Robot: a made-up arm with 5 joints.
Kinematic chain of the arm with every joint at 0, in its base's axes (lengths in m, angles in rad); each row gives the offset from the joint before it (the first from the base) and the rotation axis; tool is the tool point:
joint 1: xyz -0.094 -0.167 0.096 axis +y
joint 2: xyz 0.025 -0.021 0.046 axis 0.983 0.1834 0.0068
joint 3: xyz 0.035 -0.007 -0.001 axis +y
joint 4: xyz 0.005 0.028 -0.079 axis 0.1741 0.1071 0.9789
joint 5: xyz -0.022 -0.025 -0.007 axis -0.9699 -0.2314 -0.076
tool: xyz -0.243 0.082 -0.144
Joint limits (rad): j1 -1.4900..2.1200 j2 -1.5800..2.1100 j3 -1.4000..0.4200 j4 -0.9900..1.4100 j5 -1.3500..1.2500
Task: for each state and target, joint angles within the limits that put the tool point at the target. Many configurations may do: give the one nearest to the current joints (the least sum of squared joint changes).
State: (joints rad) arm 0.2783 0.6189 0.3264 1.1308 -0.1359
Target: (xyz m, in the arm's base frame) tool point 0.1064 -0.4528 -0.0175
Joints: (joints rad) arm -0.3452 -0.2381 -0.5696 1.4100 0.4295
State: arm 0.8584 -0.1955 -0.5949 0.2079 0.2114
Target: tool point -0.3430 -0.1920 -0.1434
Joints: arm 1.2633 -0.1083 -0.9532 -0.0762 0.4116
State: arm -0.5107 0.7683 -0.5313 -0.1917 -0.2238
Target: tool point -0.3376 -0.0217 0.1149
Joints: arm -0.3179 0.9832 -0.0399 0.0248 -0.5663
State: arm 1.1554 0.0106 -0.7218 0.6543 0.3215
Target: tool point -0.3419 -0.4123 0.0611
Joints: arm 1.7810 -0.2694 -0.5953 0.7180 0.6034
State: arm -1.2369 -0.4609 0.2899 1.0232 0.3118
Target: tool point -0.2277 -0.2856 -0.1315
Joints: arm -0.8556 -0.3549 0.4200 0.5578 0.0824
